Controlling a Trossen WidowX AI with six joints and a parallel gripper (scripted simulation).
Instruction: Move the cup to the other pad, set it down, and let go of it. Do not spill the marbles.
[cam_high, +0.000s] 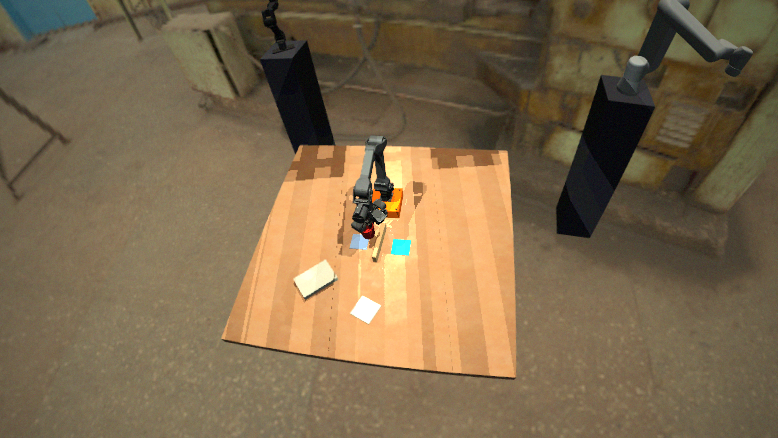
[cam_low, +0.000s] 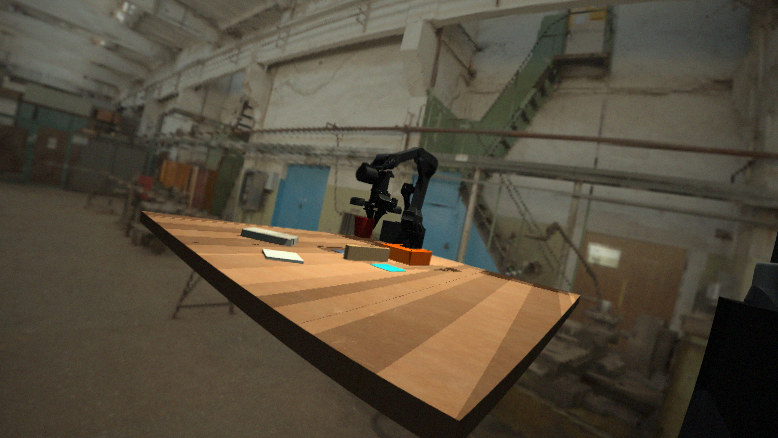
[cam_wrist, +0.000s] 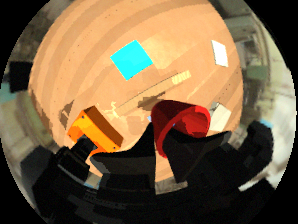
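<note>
Now: gripper tip 14 cm to the right of the turquoise pad, 12 cm above it and 2 cm short of it. Also, from my gripper tip: red cup (3 cm ahead, 2 cm to the right); light blue pad (12 cm below, 7 cm to the right, 3 cm ahead); grey-white block (28 cm ahead, 22 cm to the right, 10 cm below).
</note>
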